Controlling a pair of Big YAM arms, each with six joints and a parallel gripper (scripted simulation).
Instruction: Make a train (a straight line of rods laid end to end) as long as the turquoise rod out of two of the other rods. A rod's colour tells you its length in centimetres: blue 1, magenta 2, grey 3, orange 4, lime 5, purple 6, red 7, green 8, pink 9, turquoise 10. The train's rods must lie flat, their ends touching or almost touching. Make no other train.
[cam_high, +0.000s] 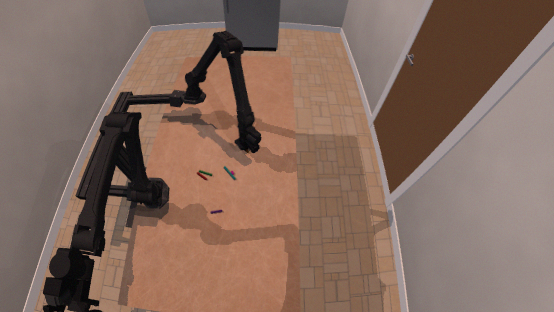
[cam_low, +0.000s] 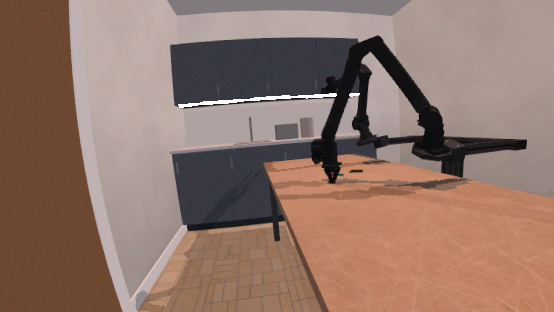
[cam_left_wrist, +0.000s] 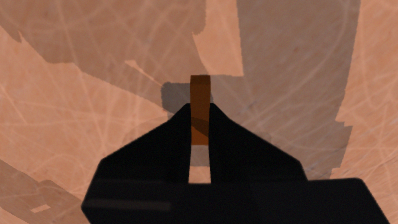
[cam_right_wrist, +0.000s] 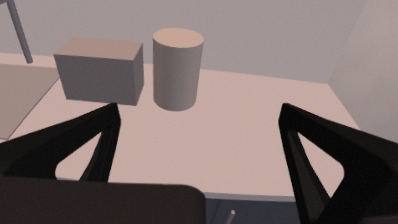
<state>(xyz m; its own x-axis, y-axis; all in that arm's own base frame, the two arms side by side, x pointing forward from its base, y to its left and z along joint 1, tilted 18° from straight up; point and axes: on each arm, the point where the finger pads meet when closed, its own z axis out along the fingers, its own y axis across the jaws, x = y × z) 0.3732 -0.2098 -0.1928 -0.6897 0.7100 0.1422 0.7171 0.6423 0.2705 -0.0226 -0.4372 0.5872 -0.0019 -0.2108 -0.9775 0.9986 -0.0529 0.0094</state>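
My left gripper is now right at the orange rod. The rest, counted from my left hand: red rod: 210 mm behind, 210 mm to the right; green rod: 190 mm behind, 190 mm to the right; turquoise rod: 60 mm behind, 170 mm to the right.
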